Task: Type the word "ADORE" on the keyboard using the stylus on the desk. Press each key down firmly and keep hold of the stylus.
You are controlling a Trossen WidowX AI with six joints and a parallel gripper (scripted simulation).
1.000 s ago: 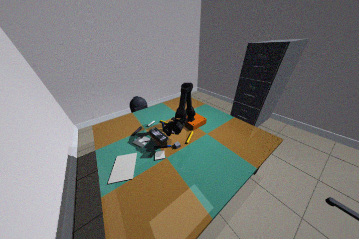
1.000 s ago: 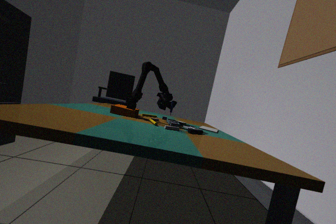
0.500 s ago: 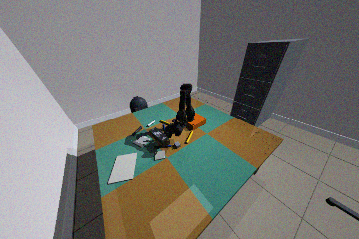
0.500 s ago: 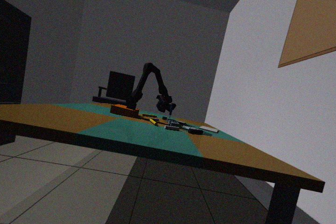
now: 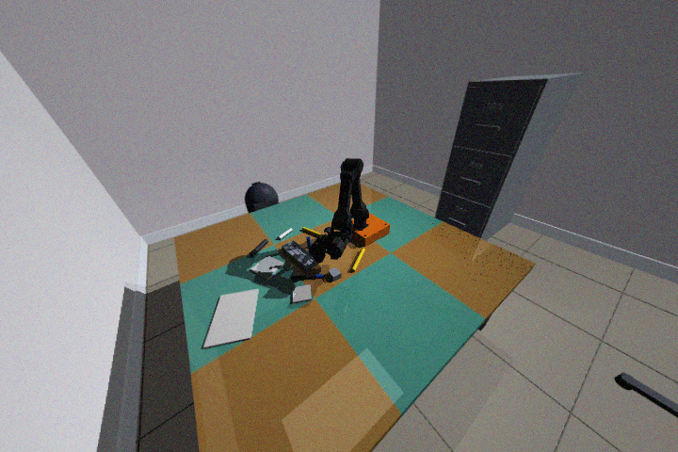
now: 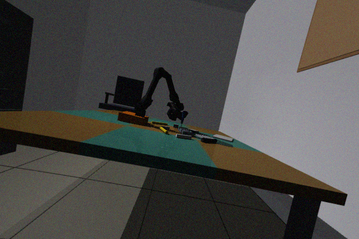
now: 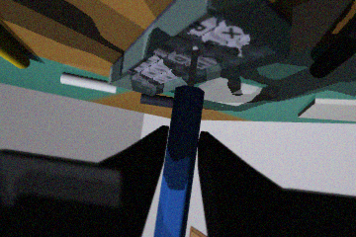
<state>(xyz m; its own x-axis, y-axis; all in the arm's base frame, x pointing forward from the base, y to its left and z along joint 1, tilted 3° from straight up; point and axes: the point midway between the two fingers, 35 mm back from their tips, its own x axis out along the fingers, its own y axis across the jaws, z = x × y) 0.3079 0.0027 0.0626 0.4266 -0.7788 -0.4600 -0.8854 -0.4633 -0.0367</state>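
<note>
My gripper tip is 80 mm to the right of the blue pen, 80 mm above it and 60 mm short of it. Also, from my gripper tip: blue stylus (10 mm below); white pad (150 mm ahead, 110 mm to the left, 80 mm below); grey cube (140 mm to the left, 70 mm below, 10 mm behind).
</note>
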